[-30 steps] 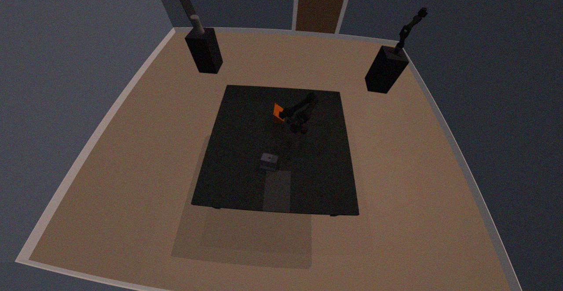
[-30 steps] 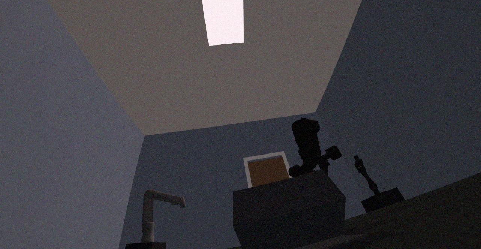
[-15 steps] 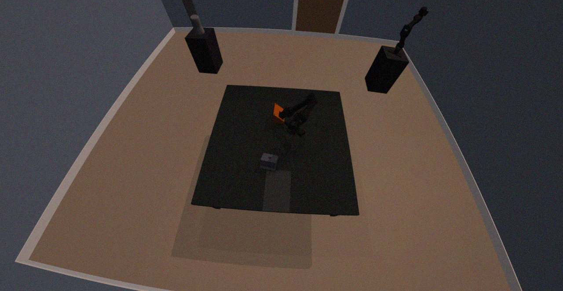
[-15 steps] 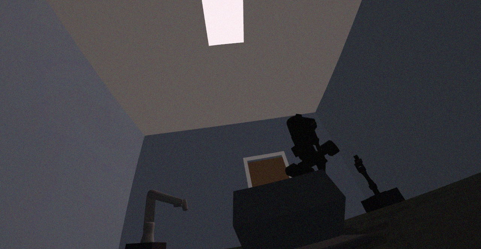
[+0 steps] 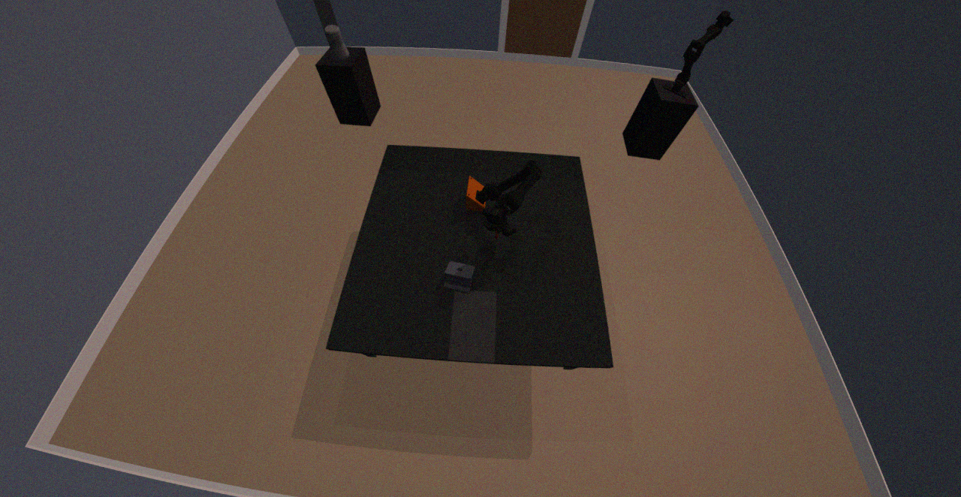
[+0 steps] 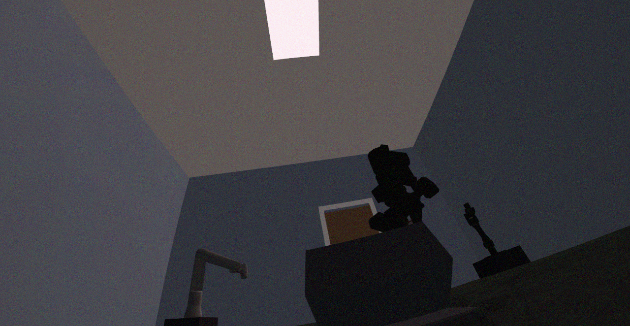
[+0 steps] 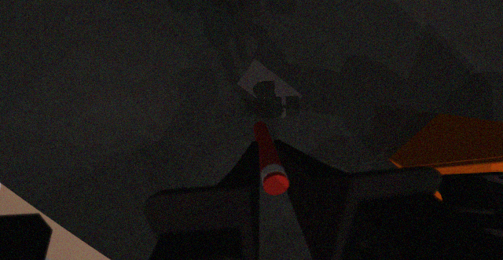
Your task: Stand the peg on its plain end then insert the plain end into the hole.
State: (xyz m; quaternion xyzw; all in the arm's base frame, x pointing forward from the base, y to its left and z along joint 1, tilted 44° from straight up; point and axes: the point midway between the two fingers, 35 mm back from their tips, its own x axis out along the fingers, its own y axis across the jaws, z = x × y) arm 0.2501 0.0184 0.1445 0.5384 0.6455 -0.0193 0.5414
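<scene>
The grey sloped panel is 21 cm ahead of my gripper tip, 16 cm to the right of it and 9 cm below it. Round my gripper tip: red peg (2 cm above).
</scene>
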